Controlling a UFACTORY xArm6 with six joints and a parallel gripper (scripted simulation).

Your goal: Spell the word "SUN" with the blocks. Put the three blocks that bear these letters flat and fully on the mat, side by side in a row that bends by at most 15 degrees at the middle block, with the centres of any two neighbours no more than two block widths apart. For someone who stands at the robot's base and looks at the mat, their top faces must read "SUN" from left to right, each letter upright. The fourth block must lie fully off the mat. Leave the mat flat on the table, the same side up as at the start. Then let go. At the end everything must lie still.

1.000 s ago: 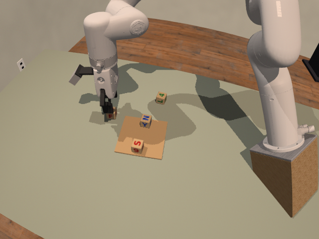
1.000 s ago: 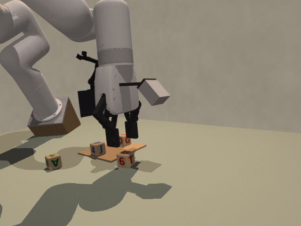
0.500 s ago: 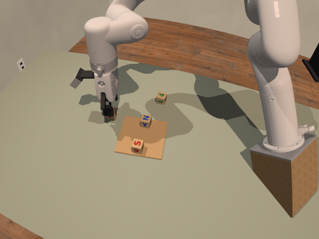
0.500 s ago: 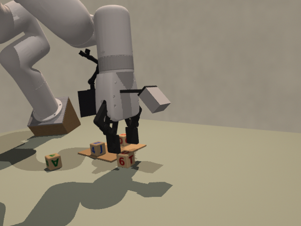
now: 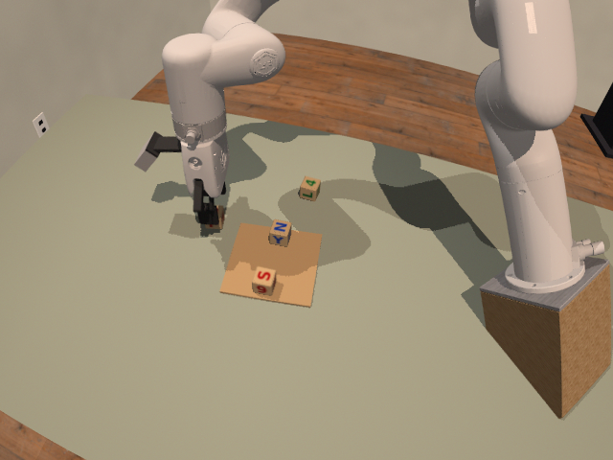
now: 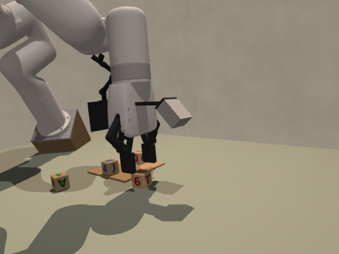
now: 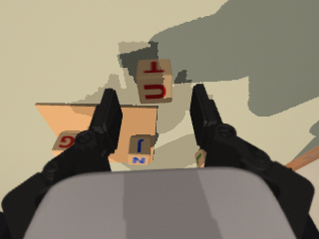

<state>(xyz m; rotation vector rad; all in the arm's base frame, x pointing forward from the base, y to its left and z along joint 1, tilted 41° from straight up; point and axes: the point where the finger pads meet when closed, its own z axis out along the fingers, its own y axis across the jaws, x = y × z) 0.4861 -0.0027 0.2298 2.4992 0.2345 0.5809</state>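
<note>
Right now my hand is 40 mm above the U block. Also, from my hand: tan mat 110 mm behind, 70 mm to the left, 50 mm below; N block 120 mm behind, 40 mm below, 20 mm to the left; S block 120 mm to the left, 100 mm behind, 40 mm below.
</note>
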